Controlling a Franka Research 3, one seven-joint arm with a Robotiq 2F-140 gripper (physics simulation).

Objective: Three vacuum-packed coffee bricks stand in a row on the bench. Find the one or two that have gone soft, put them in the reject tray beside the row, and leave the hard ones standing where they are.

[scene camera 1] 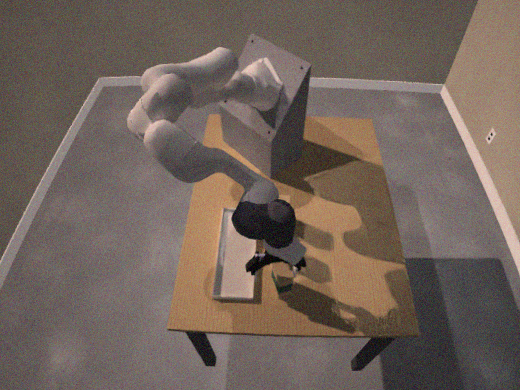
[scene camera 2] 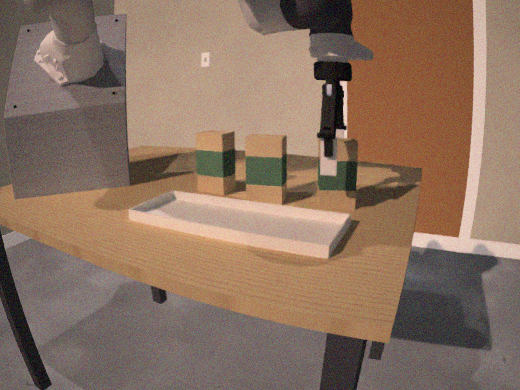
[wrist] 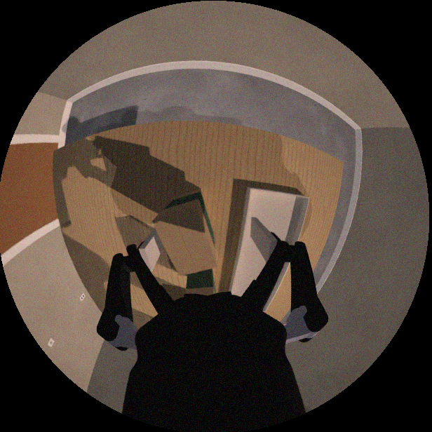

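Three tan coffee bricks with green bands stand upright in a row: the left brick [scene camera 2: 215,164], the middle brick [scene camera 2: 266,170] [wrist: 200,279] and the right brick [scene camera 2: 346,175] [scene camera 1: 283,283] [wrist: 190,242], farthest from the robot base. My gripper [scene camera 1: 276,270] [scene camera 2: 334,154] [wrist: 207,229] is wide open and low over the right brick, with one finger on each side of its upper part. One pale pad covers part of that brick in scene camera 2. The white reject tray [scene camera 1: 237,275] [scene camera 2: 225,235] [wrist: 270,200] holds no brick. Which bricks are soft cannot be seen.
The wooden bench [scene camera 1: 200,312] [scene camera 2: 280,280] [wrist: 215,150] carries the row and tray. The grey robot pedestal [scene camera 1: 290,130] [scene camera 2: 70,155] stands at its far end in scene camera 1. The tray's long side runs beside the row, close to the gripper's tray-side finger.
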